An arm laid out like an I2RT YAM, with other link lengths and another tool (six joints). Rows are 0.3 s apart.
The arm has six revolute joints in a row. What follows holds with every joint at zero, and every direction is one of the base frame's.
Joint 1 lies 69.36 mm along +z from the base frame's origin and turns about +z.
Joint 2 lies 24.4 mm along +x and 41.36 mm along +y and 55.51 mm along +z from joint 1 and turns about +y.
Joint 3 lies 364.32 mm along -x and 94.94 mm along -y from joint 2 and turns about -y.
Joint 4 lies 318.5 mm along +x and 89.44 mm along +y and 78 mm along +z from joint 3 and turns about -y.
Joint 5 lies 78.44 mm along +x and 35.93 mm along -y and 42.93 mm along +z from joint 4 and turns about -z.
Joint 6 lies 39.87 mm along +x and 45.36 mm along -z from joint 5 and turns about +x.
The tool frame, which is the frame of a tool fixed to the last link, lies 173 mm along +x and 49 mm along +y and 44 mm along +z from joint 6; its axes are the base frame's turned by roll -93.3, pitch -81.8 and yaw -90 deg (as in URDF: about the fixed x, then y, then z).
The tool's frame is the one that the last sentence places.
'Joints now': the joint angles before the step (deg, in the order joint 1, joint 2, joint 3, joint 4, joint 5, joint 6). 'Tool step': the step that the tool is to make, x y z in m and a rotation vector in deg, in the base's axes. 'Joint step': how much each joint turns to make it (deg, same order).
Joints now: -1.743 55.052 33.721 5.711 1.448 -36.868
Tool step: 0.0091 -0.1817 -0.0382 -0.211 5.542 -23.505
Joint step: -22.294 7.674 1.258 1.136 1.614 -0.975
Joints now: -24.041 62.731 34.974 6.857 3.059 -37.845
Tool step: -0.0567 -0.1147 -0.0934 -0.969 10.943 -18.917
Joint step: -11.826 6.752 -5.357 3.480 9.115 -2.662
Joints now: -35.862 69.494 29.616 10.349 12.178 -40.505
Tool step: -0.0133 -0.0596 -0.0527 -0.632 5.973 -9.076
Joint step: -3.513 11.097 0.593 6.327 6.911 -0.634
